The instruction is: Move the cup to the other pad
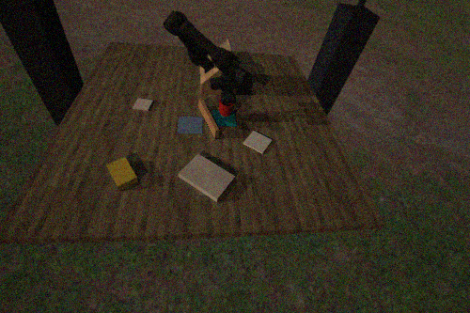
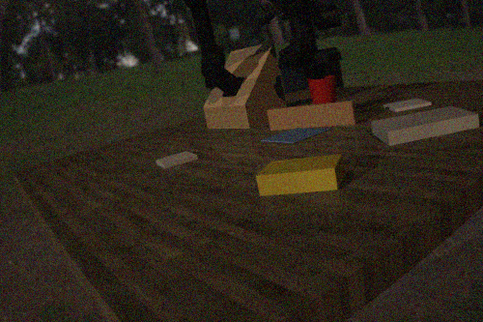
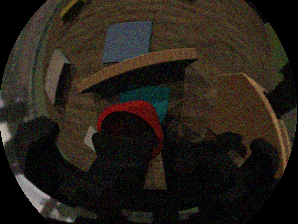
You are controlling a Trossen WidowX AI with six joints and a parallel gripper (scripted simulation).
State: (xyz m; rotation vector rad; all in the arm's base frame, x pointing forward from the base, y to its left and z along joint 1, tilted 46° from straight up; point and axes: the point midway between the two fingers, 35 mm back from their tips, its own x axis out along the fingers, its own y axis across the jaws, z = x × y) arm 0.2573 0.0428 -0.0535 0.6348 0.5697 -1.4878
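Right now my gripper tip is 80 mm above the teal pad and 30 mm short of it. From my gripper tip the other things lie so: red cup (30 mm ahead); blue pad (170 mm to the right, 80 mm below, 80 mm ahead); wooden block (80 mm to the right, 60 mm below, 50 mm ahead).
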